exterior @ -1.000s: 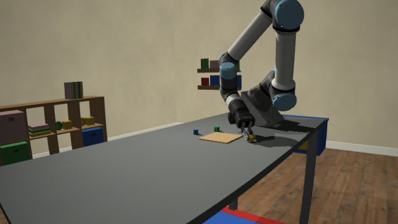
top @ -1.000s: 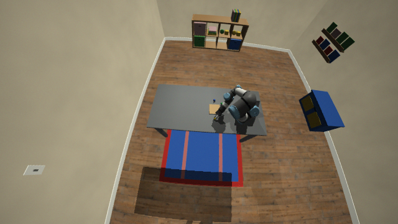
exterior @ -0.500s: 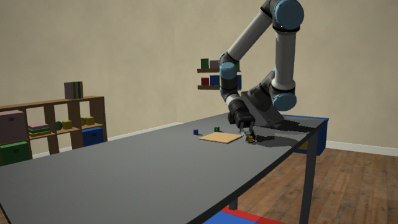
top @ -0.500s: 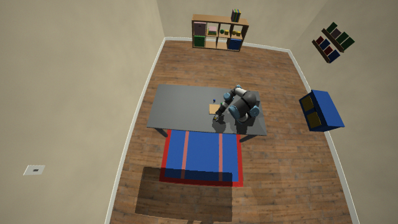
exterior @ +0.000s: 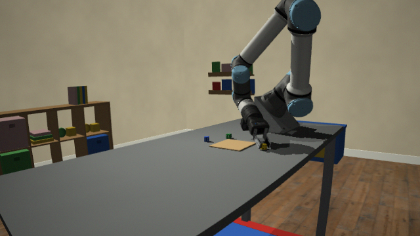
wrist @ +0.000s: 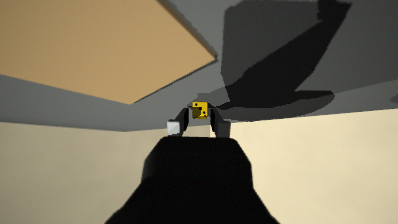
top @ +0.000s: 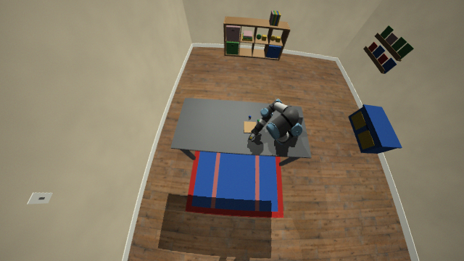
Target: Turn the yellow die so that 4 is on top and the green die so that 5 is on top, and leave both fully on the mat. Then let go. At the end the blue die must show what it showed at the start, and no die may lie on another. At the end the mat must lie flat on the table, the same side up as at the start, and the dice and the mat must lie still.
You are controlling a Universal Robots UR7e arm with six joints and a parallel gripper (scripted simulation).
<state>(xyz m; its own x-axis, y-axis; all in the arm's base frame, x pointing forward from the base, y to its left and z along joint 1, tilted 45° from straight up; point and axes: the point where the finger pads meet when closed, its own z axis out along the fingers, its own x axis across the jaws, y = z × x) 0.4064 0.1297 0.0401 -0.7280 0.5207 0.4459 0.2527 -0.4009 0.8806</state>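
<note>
The yellow die lies 1 cm below my hand. Also, from my hand: tan mat: 13 cm to the right, 2 cm below; blue die: 27 cm to the right, 1 cm below, 1 cm behind; green die: 21 cm to the right, 10 cm behind, 1 cm below.
</note>
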